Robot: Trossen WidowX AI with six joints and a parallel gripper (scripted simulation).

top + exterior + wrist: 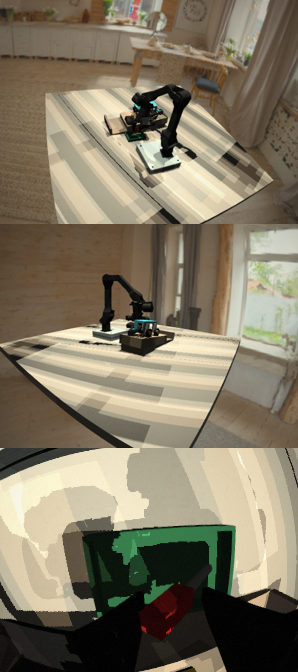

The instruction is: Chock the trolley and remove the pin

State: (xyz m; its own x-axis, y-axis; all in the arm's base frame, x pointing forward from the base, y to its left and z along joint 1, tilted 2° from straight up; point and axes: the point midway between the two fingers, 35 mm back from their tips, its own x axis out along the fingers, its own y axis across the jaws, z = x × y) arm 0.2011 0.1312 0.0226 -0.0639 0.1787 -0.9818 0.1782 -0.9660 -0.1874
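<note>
The green tray lies 10 mm behind my gripper tip and 50 mm below it. The rest, counted from my gripper tip: brown ramp 130 mm ahead, 80 mm to the right, 10 mm above; then yellow chock 70 mm ahead, 40 mm above; then red-headed stop pin 10 mm to the left.
</note>
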